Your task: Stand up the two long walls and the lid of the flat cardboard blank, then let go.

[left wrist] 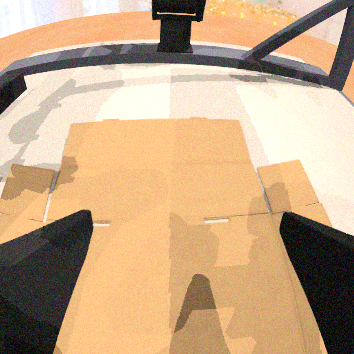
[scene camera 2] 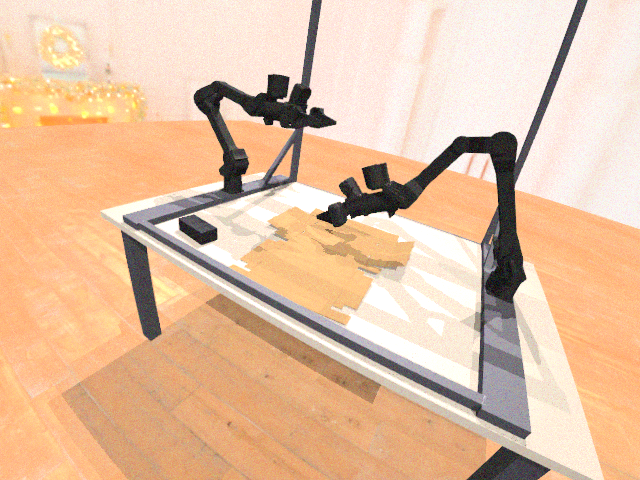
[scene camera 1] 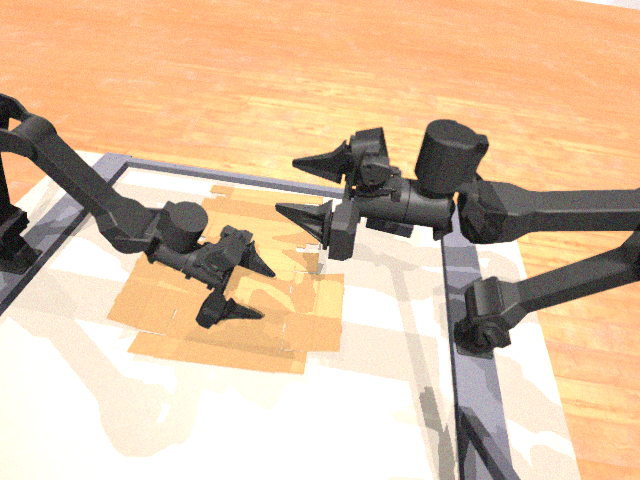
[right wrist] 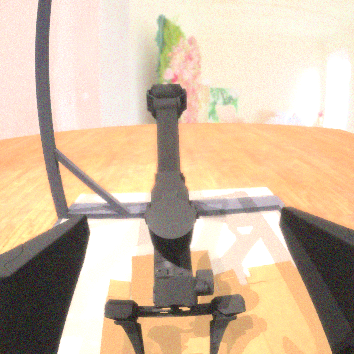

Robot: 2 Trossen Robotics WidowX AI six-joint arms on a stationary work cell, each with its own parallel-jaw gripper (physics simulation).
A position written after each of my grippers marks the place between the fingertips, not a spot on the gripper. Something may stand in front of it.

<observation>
My left gripper (scene camera 1: pixel 268 296) is open and holds nothing. My right gripper (scene camera 1: pixel 284 183) is open, with nothing in its grasp. I also see a thin posts (left wrist: pixel 334 70).
My left gripper is seen too in the left wrist view (left wrist: pixel 190 222) and in scene camera 2 (scene camera 2: pixel 324 213). My right gripper shows as well in scene camera 2 (scene camera 2: pixel 329 122) and in the right wrist view (right wrist: pixel 186 222).
</observation>
